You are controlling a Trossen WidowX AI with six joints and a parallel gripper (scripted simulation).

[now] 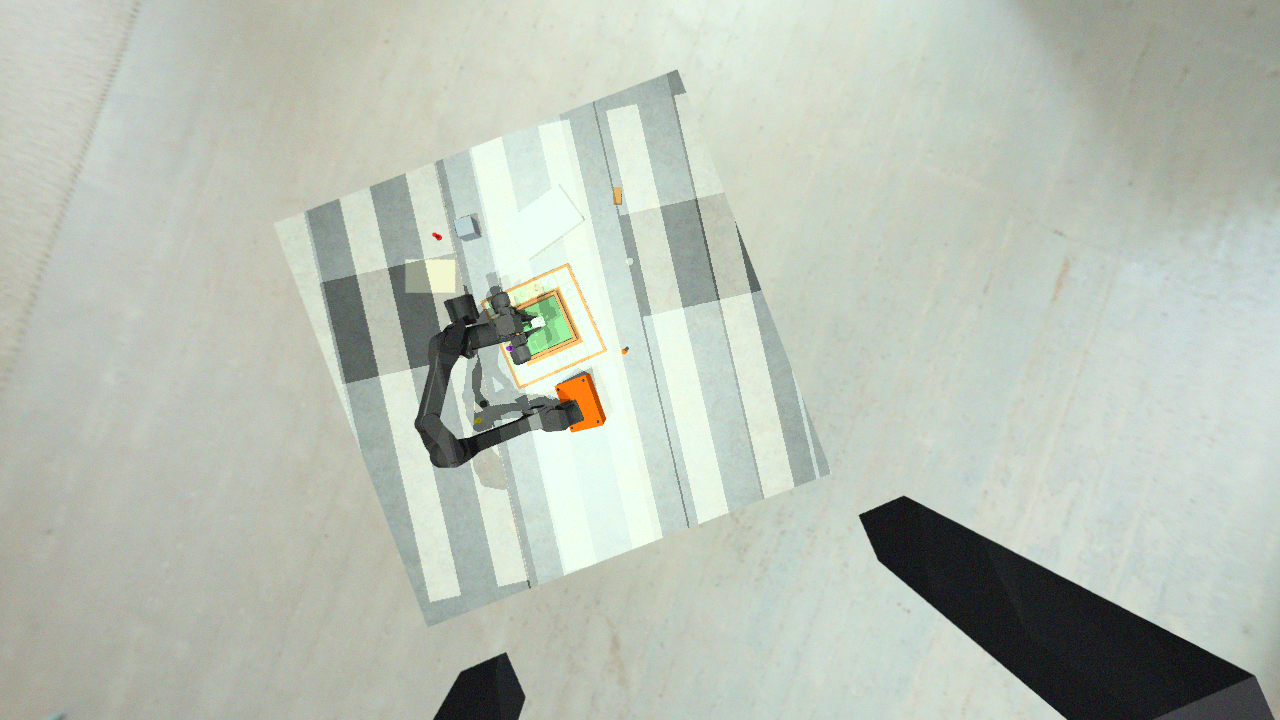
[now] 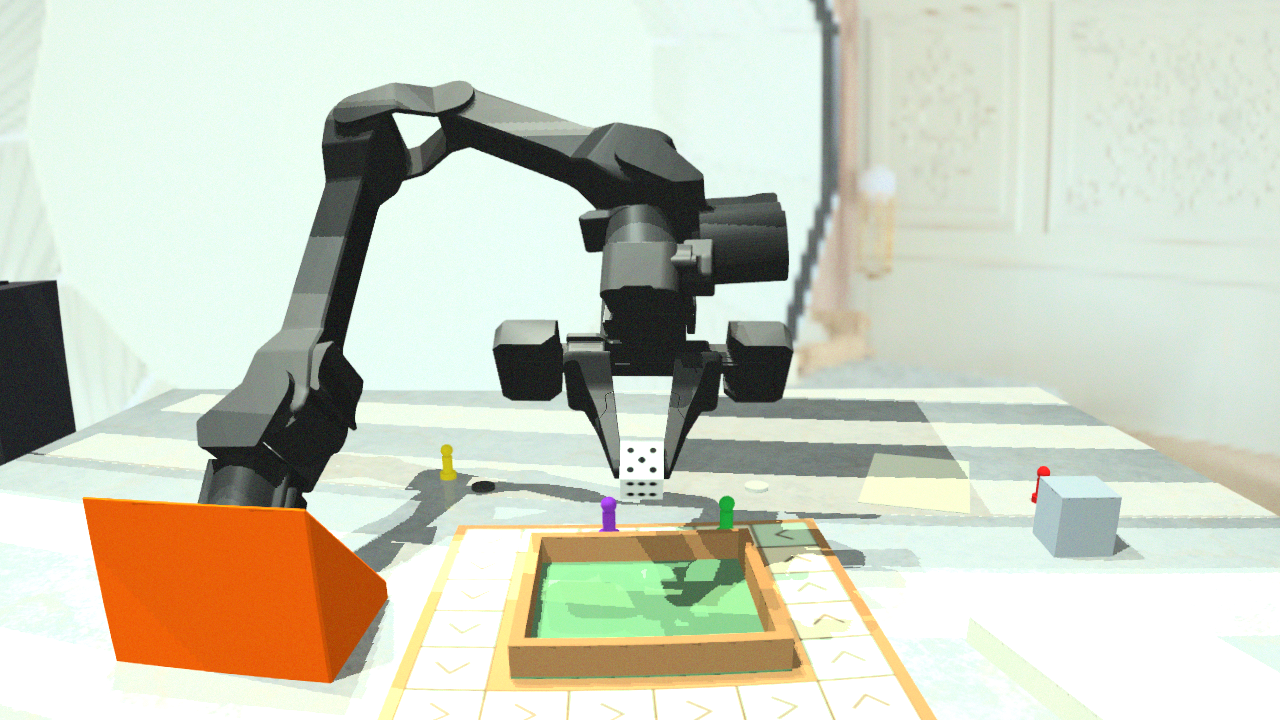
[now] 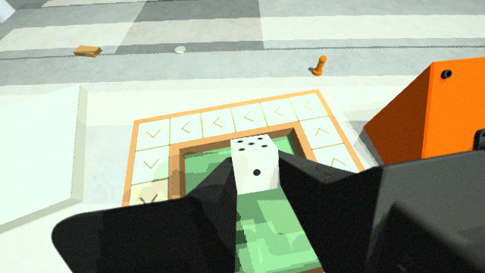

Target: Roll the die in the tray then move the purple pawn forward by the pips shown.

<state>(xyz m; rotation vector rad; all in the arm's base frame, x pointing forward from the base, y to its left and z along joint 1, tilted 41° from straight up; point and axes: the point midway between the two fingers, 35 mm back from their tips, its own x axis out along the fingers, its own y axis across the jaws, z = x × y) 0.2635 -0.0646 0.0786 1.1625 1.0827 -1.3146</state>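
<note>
My gripper tip is 2 cm past the purple pawn, 13 cm to the right of it and 8 cm above it. Round my gripper tip: black disc: 14 cm behind, 27 cm to the left, 10 cm below; die: right at my gripper tip; green pawn: 7 cm ahead, 12 cm to the left, 8 cm below.
</note>
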